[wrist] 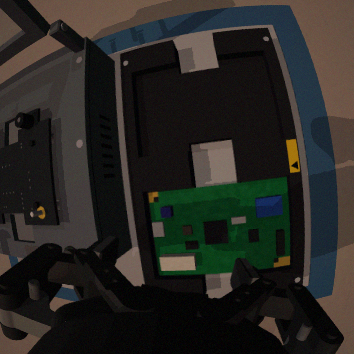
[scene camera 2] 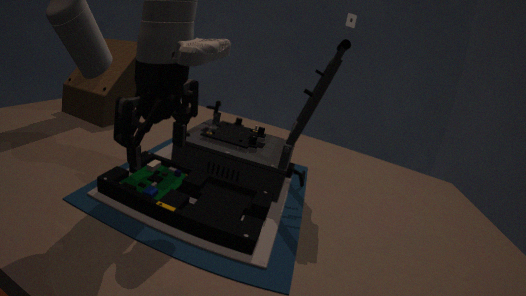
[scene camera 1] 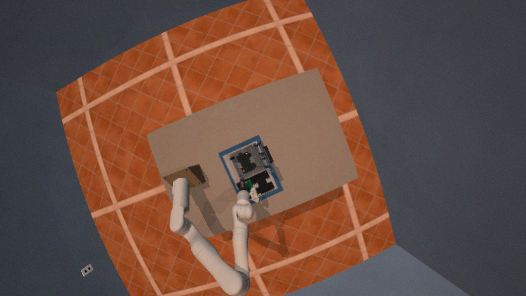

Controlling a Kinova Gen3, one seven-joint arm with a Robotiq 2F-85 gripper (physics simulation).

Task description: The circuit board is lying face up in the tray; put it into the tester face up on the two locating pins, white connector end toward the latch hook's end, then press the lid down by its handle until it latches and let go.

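The green circuit board lies face up in the black tray. Its white connector is at the end nearest my gripper. My gripper is open and empty, low over that end of the tray. One fingertip overlaps the board's near edge in the wrist view; contact is unclear. The other is near the tester's side. The grey tester has a gold-based locating pin. Its lid stands raised. The latch hook is upright at the opposite end.
Tester and tray stand side by side on a white base over a blue mat. A wooden sloped block stands on the table beyond the gripper. The raised lid is a tall obstacle at the tester's far end.
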